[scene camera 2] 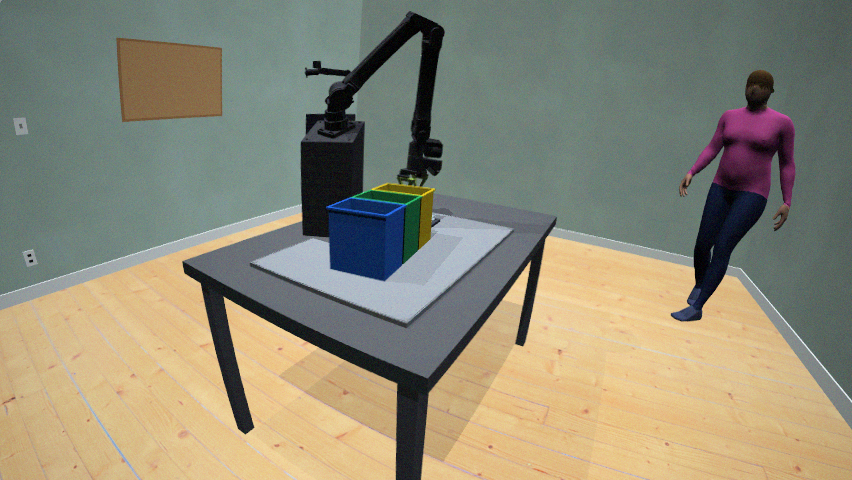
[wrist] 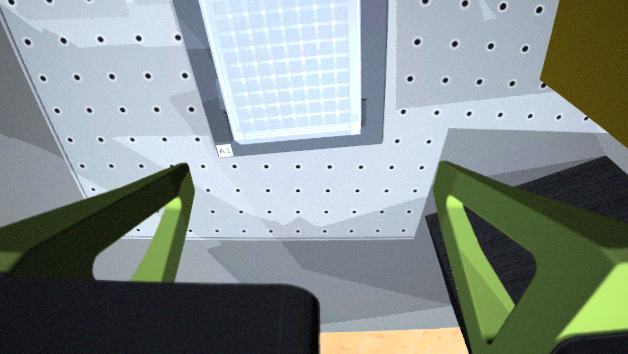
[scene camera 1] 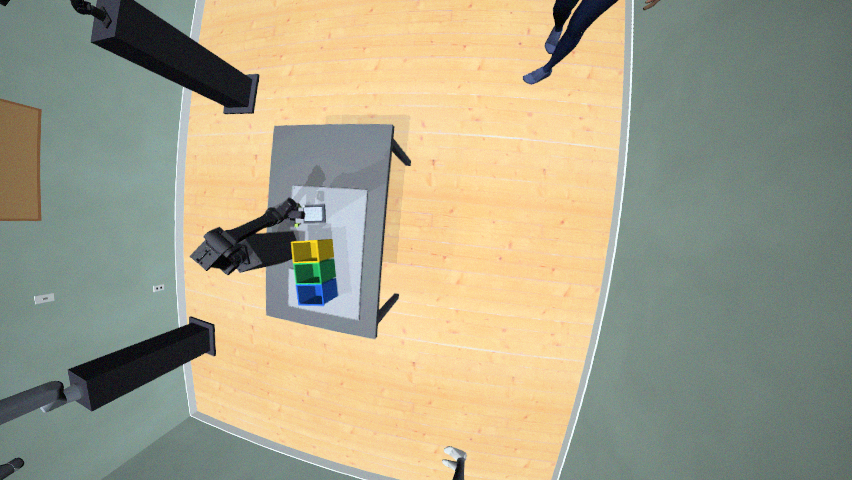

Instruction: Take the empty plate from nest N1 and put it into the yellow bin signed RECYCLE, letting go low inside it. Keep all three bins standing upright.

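Places are measured from the arm's base along level axes (x ahead, y left, z up), in metres.
Where they show: gripper, fingertip midpoint: (wrist: pixel 313 175); arm's base, link origin: (scene camera 2: pixel 336 130) (scene camera 1: pixel 241 253).
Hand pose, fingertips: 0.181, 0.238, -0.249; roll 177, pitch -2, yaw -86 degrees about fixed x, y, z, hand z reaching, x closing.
Note:
Each offset is from my fingertips to the top centre of the thing, as dx, dy, dz. Level surfaces: height alone.
The clear, light plate @(+0.021, +0.015, -0.088) (scene camera 1: pixel 313 214) (wrist: pixel 290 70) lies in a dark grey nest @(+0.021, +0.015, -0.099) (wrist: pixel 372 65) marked A1 at one corner. The nest's N1 sign does not show. My gripper (wrist: pixel 313 175) (scene camera 1: pixel 298 215) (scene camera 2: pixel 412 181) is open with its green fingers wide apart and empty. It hangs above the pegboard; in the wrist view the plate lies beyond the fingertips, between their lines. The yellow bin @(+0.098, -0.206, +0.066) (scene camera 1: pixel 305 251) (scene camera 2: pixel 425 217) (wrist: pixel 590 70) stands upright beside the nest, at the right in the wrist view. Its RECYCLE sign does not show.
The green bin @(+0.123, -0.334, +0.066) (scene camera 1: pixel 308 273) (scene camera 2: pixel 411 232) and blue bin @(+0.149, -0.462, +0.066) (scene camera 1: pixel 310 294) (scene camera 2: pixel 363 241) stand upright in a row with the yellow one on the light pegboard @(dz -0.114) (scene camera 1: pixel 351 256) (scene camera 2: pixel 381 301). The arm's black pedestal (scene camera 2: pixel 330 184) stands beside the grey table @(dz -0.127) (scene camera 1: pixel 333 143) (scene camera 2: pixel 411 357). A person (scene camera 2: pixel 752 149) is away from the table.

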